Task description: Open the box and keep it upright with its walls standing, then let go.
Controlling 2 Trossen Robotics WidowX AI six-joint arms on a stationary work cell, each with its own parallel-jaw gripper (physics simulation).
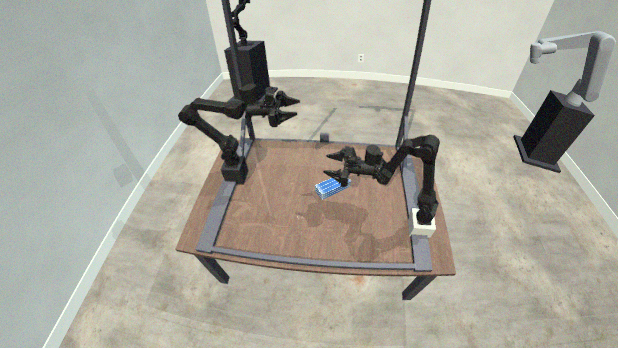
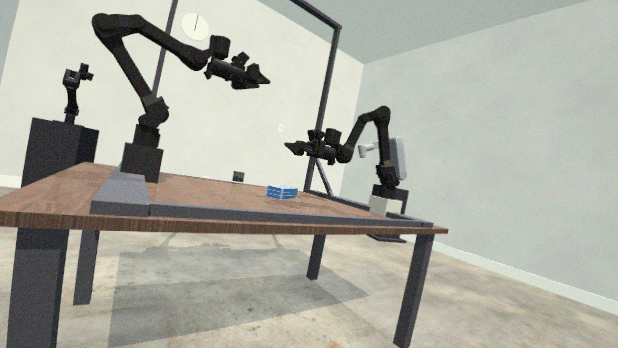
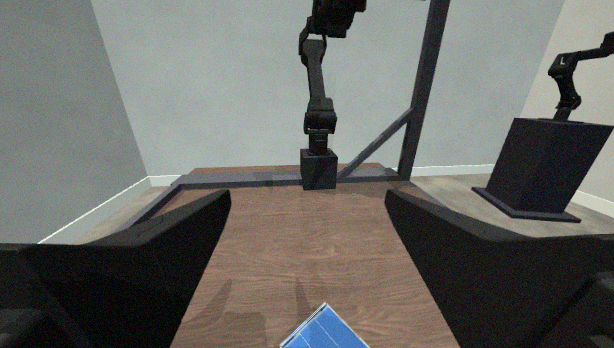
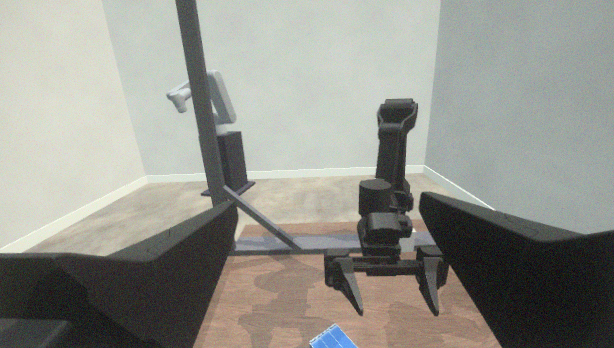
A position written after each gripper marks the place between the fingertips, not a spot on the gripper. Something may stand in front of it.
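Note:
The left gripper (image 1: 324, 163) is open and holds nothing; it is visible also in image 2 (image 2: 289, 143), in image 3 (image 3: 309, 196) and in image 4 (image 4: 399, 314).
The right gripper (image 2: 264, 84) is open and holds nothing; it appears also in image 1 (image 1: 298, 107) and in image 4 (image 4: 328, 205). The scene includes a tall frame posts (image 4: 189, 25), visible also in image 3 (image 3: 435, 24), and a dark metal frame (image 2: 123, 194).

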